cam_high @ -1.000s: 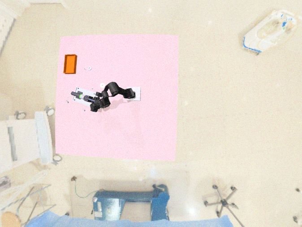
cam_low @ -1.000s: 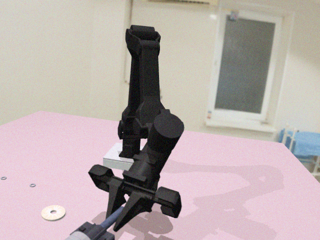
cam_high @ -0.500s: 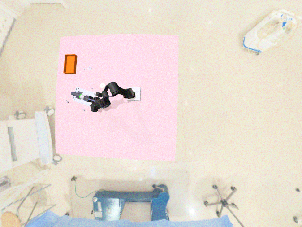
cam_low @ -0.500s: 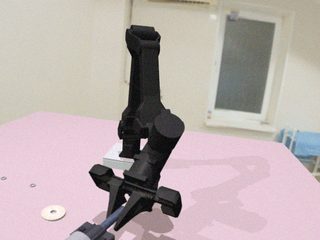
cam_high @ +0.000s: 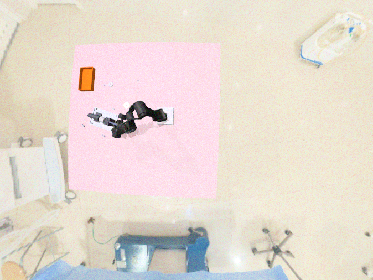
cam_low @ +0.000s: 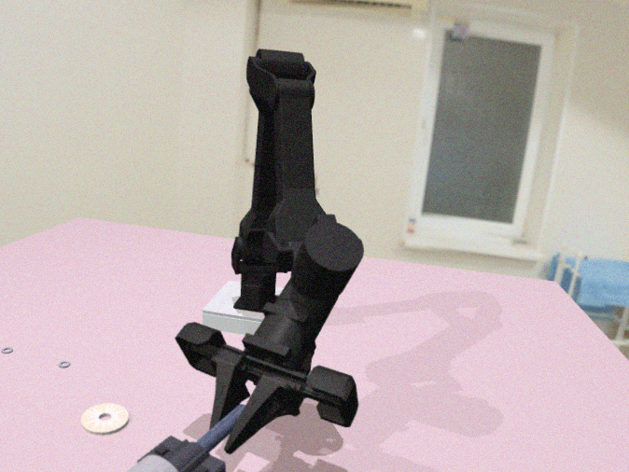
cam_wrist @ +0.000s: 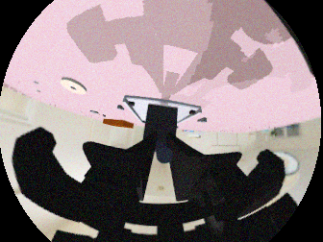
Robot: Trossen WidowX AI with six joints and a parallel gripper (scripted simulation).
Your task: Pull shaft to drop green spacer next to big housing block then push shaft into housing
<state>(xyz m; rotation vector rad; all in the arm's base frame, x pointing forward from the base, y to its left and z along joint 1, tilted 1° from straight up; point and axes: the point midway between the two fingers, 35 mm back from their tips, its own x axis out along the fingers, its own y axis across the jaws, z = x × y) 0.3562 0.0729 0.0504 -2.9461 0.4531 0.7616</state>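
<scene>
Now: the green spacer 9 cm ahead of my gripper tip, 3 cm to the right of it and 5 cm below it. From my gripper tip the other things lie so: orange bin (30 cm ahead, 39 cm to the right, 5 cm below); then shaft (3 cm ahead, 1 cm to the right, 2 cm above).
</scene>
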